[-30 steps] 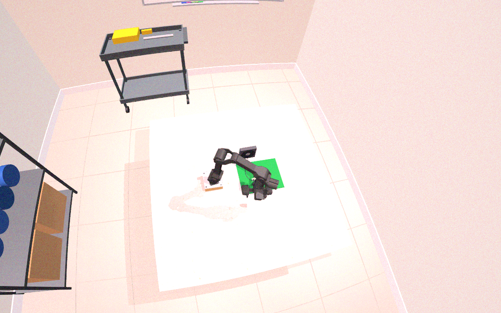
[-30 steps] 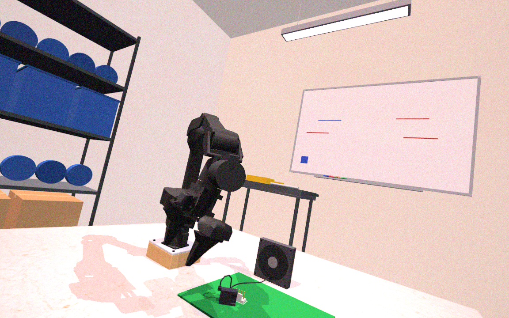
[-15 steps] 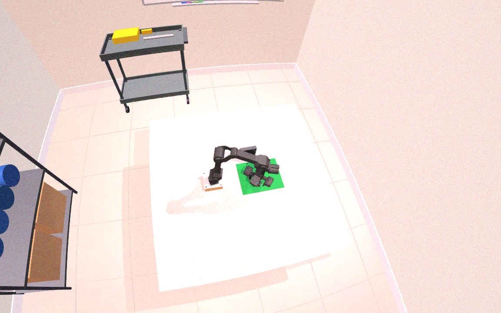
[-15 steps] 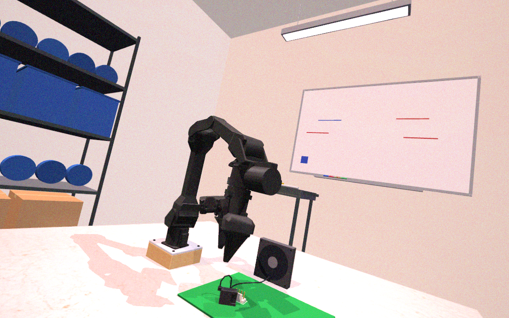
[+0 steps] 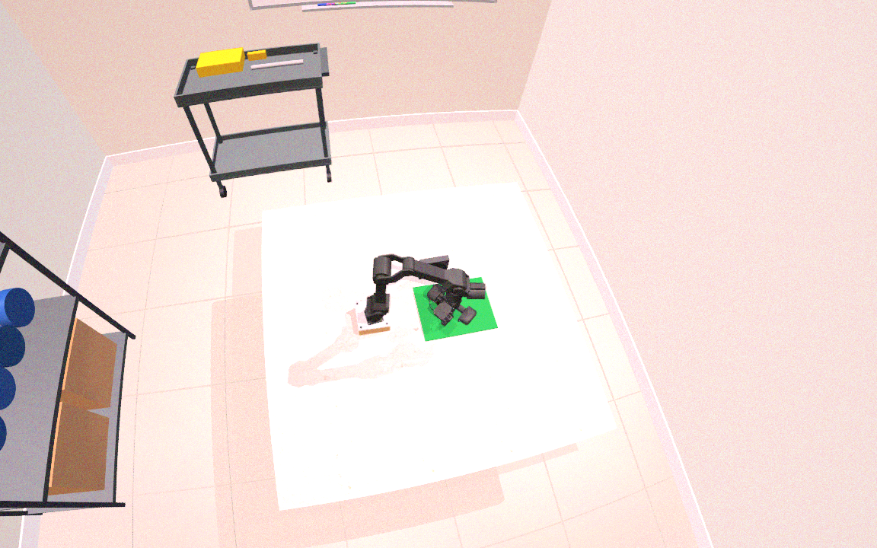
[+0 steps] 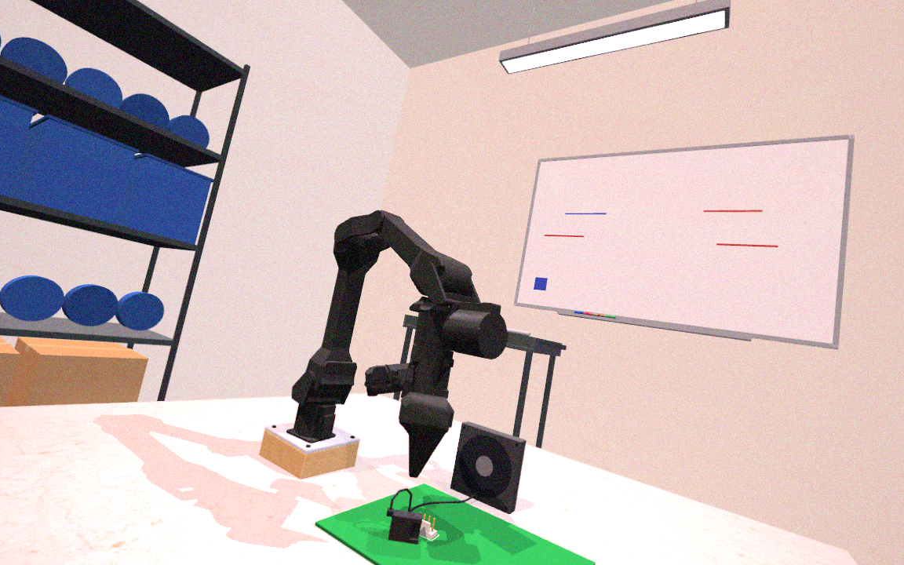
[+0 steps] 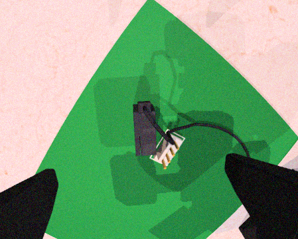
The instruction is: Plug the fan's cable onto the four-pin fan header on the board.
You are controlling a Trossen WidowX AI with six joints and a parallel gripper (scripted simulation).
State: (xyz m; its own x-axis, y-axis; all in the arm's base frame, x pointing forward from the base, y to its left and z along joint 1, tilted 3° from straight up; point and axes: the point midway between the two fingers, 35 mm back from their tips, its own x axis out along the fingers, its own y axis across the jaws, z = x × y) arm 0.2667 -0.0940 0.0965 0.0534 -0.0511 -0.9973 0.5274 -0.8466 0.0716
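Now: the dark plug 80 mm below my gripper tip and 10 mm to the left of it. The rest, counted from my gripper tip: fan: 230 mm to the left, 40 mm below, 20 mm ahead; green board: 110 mm below, 60 mm to the left, 60 mm ahead.
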